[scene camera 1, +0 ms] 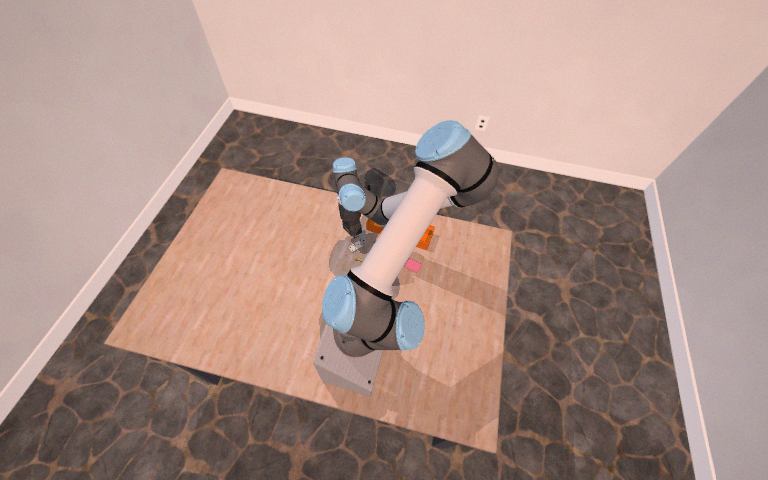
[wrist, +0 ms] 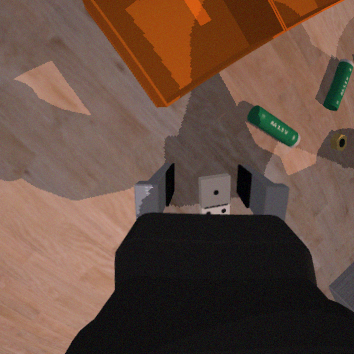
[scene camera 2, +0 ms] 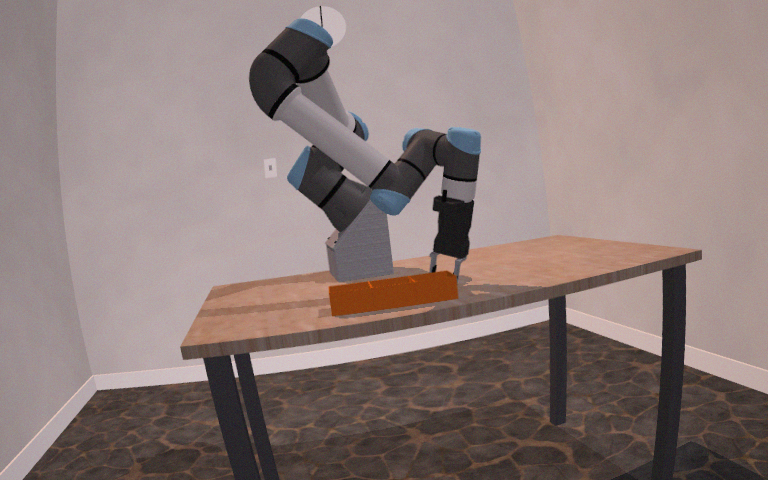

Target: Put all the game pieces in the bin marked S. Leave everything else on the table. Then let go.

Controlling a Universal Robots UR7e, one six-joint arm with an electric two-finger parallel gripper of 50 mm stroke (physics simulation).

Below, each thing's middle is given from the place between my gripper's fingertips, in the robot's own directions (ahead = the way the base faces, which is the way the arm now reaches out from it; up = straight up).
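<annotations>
The white domino [wrist: 213, 190] is 3 cm behind my hand, 1 cm to the left of it and 1 cm below it. Then there's the orange bin row [scene camera 2: 398, 292], and that's 14 cm to the right of my hand, 8 cm ahead of it and 1 cm above it.
</annotations>
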